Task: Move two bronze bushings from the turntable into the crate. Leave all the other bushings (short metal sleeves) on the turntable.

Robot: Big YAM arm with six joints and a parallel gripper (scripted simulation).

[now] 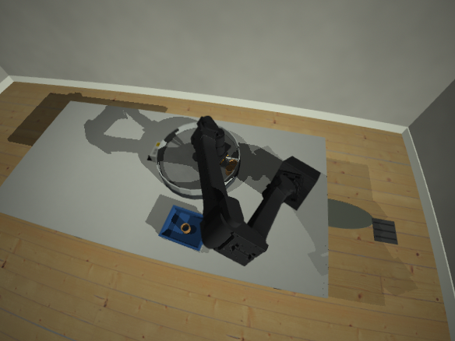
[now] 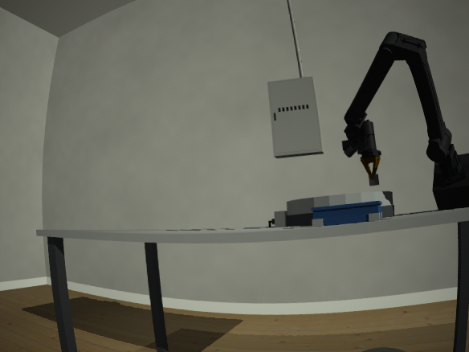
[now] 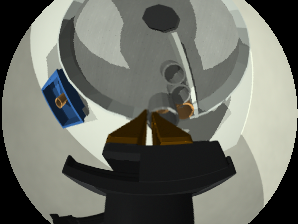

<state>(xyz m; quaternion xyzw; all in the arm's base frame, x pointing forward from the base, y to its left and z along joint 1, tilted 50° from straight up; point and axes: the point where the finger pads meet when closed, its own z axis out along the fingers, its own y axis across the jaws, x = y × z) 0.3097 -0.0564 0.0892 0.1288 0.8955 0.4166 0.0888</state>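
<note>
Now: the round grey turntable 140 mm ahead of my hand, 40 mm to the right of it and 100 mm below it. From my hand the other things lie so: blue crate (20 mm ahead, 300 mm to the left, 130 mm below).
</note>
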